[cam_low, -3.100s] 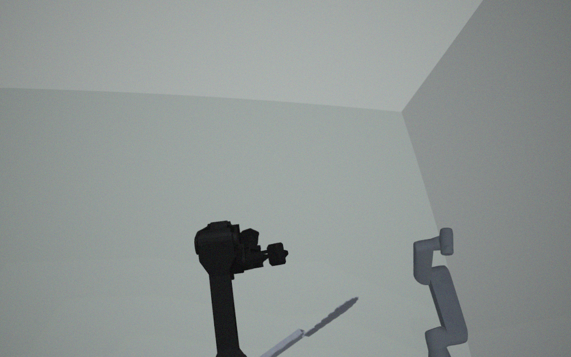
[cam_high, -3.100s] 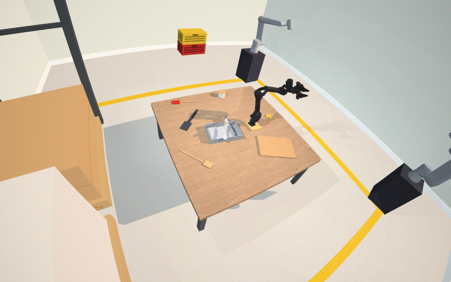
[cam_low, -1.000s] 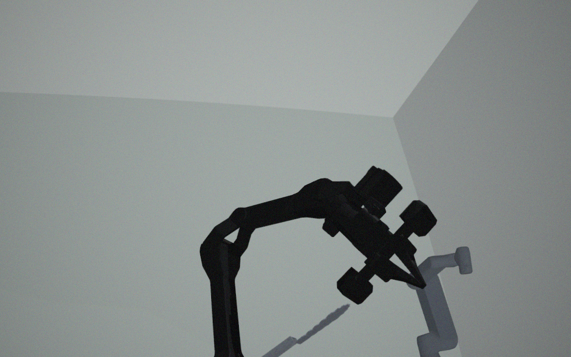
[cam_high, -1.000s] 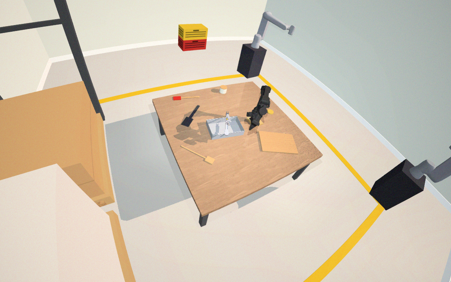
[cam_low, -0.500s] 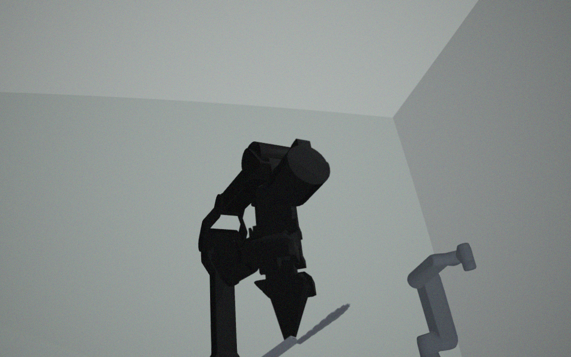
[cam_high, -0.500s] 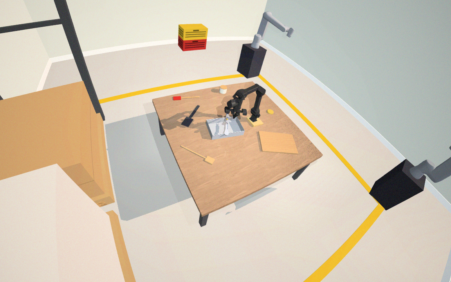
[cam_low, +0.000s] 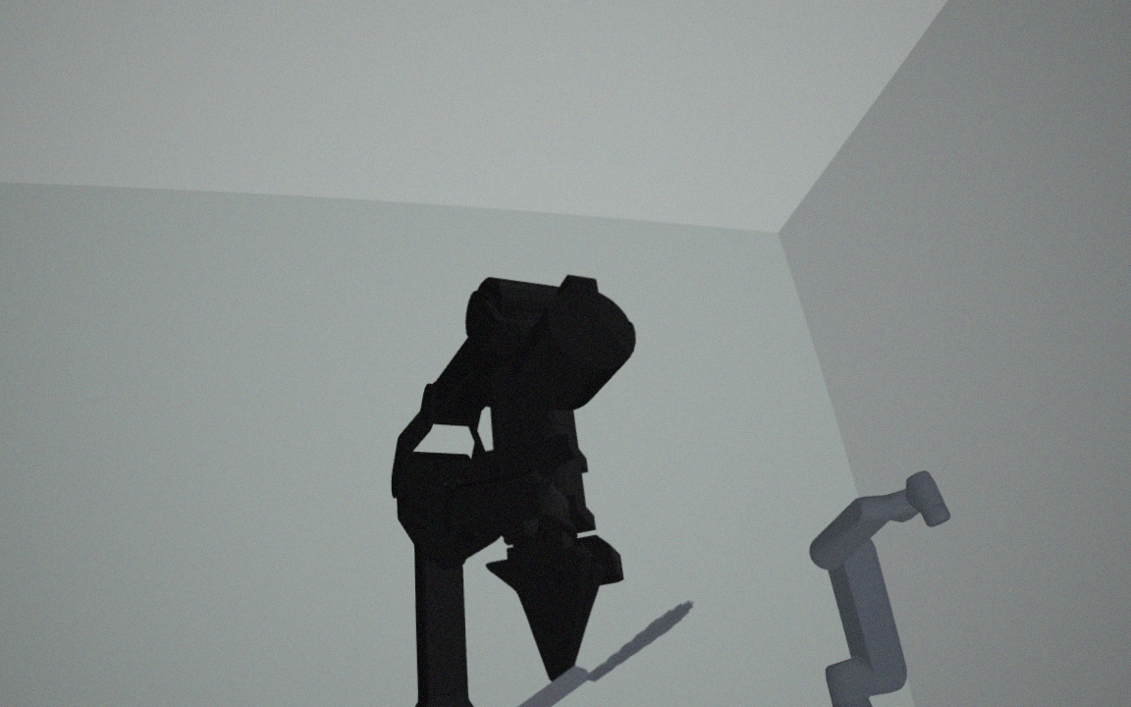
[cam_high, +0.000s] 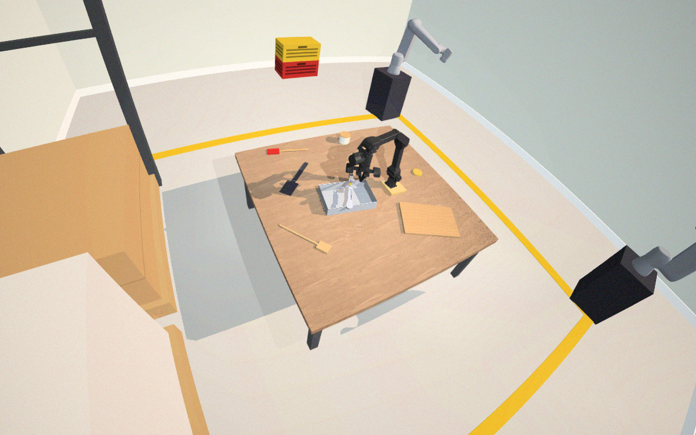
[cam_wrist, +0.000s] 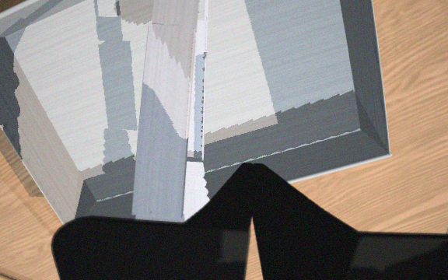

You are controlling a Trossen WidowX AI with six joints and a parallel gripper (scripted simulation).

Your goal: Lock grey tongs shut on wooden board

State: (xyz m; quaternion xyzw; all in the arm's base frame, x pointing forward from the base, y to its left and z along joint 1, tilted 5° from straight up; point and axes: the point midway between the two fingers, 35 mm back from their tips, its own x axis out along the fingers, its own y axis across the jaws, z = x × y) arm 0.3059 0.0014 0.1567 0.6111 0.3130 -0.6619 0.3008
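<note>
The toothed tong arm lies 50 mm to the right of my gripper tip, 30 mm below it and 10 mm ahead of it. Round my gripper tip: yellow piece: 100 mm below, 90 mm to the right, 20 mm behind; black spatula: 330 mm to the right, 230 mm ahead, 160 mm below; grey roasting tin: 130 mm below, 40 mm ahead, 30 mm to the right.
</note>
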